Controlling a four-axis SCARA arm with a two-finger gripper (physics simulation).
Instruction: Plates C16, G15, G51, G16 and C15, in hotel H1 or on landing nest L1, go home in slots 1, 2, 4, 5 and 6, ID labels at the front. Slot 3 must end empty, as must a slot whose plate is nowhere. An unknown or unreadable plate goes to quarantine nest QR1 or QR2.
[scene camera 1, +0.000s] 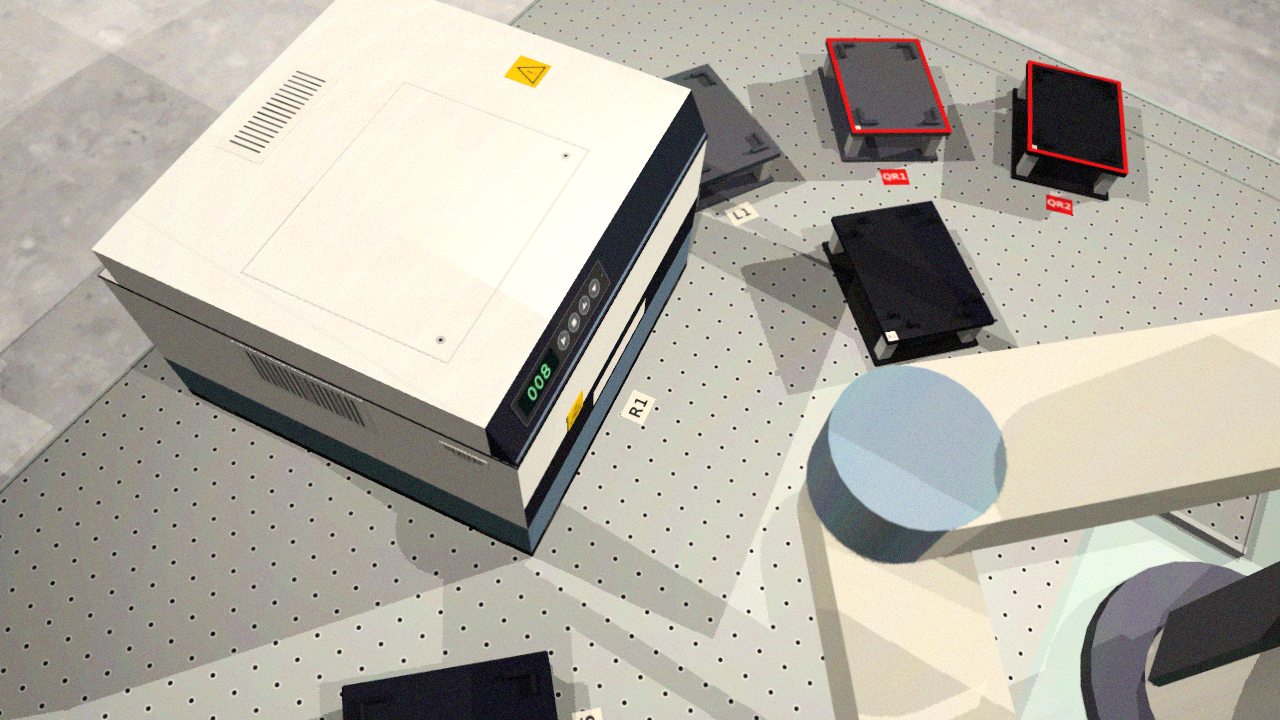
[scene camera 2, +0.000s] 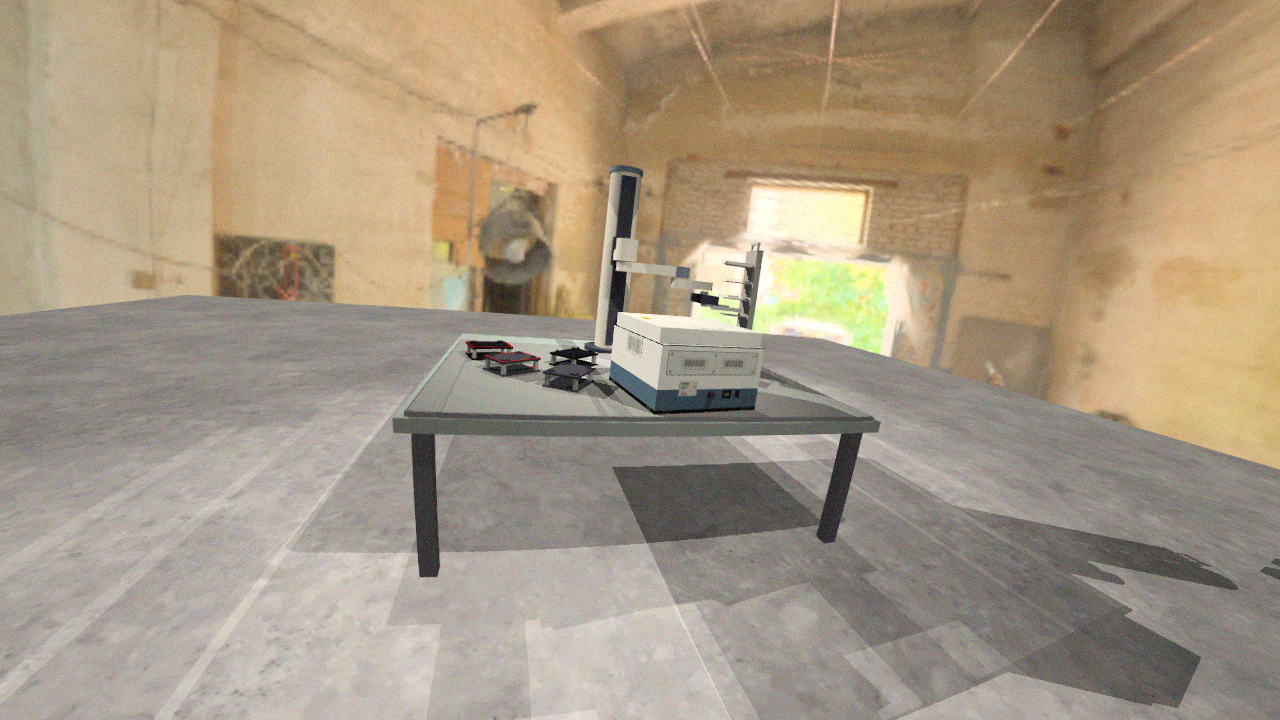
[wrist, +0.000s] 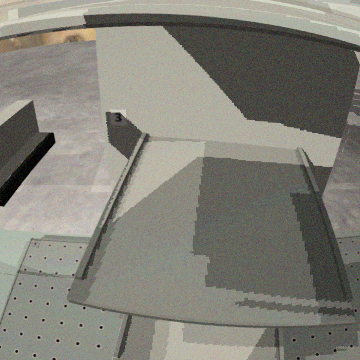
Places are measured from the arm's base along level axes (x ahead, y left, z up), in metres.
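Pixels of known places: gripper, fingertip midpoint: (scene camera 2: 734, 309) (wrist: 217, 126); arm's base, origin of the base link: (scene camera 1: 1211, 700) (scene camera 2: 608, 350).
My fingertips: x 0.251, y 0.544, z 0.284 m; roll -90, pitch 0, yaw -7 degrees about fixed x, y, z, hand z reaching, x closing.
Ahead of a thing's pixels: the offset from my fingertips to its top centre. "pt": to the spot under its first point.
The hotel (scene camera 2: 753, 273) stands behind the white device, with several shelves on its post. In the wrist view the slot 3 shelf @[dx +0.003, dy -0.011, dz -0.030 m] (wrist: 150, 240), beside its label 3 @[pt dx -0.049, dy +0.051, dz -0.019 m] (wrist: 117, 117), is bare. A dark edge with a pale band above it crosses the top of that view; I cannot tell if it belongs to a plate. My gripper (scene camera 2: 704, 299) (wrist: 212, 170) is open and empty at the hotel's front; its left finger shows, its right finger does not. No ID label is readable. Landing nest L1 @[dx +0.469, dy -0.824, dz -0.215 m] (scene camera 1: 729, 125) (scene camera 2: 566, 374) is partly hidden in scene camera 1; its visible top is bare.
Red-rimmed nests QR1 @[dx +0.316, dy -1.016, dz -0.215 m] (scene camera 1: 886, 89) (scene camera 2: 512, 360) and QR2 @[dx +0.102, dy -1.113, dz -0.215 m] (scene camera 1: 1074, 116) (scene camera 2: 487, 346) hold no plate. A black nest @[dx +0.180, dy -0.775, dz -0.211 m] (scene camera 1: 913, 268) (scene camera 2: 572, 355) stands near the arm (scene camera 1: 1127, 411). The white device @[dx +0.551, dy -0.467, dz -0.025 m] (scene camera 1: 402, 205) (scene camera 2: 689, 332) stands beside L1. Another dark nest @[pt dx +0.316, dy -0.178, dz -0.221 m] (scene camera 1: 447, 694) shows partly.
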